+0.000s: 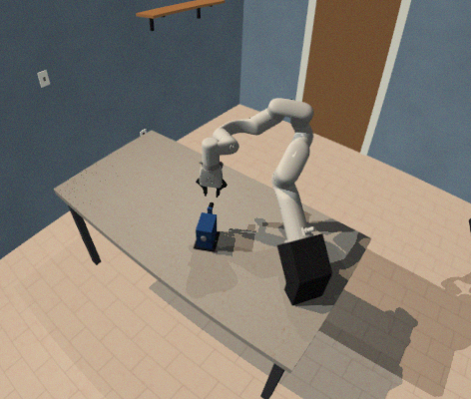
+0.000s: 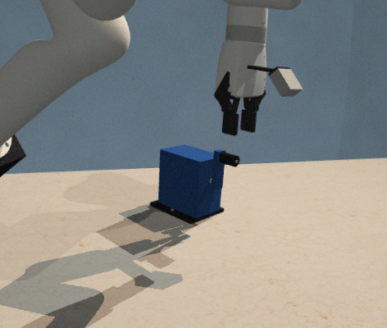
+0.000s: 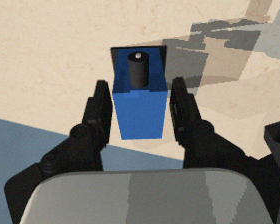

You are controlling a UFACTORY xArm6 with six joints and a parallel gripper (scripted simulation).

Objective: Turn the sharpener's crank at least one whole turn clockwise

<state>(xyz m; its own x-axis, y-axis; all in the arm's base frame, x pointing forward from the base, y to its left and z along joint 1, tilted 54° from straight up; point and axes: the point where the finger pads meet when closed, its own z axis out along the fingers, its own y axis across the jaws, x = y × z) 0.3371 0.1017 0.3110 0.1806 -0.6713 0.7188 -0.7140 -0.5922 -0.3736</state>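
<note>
Now: the crank 2 cm to the left of my hand and 8 cm below it.
</note>
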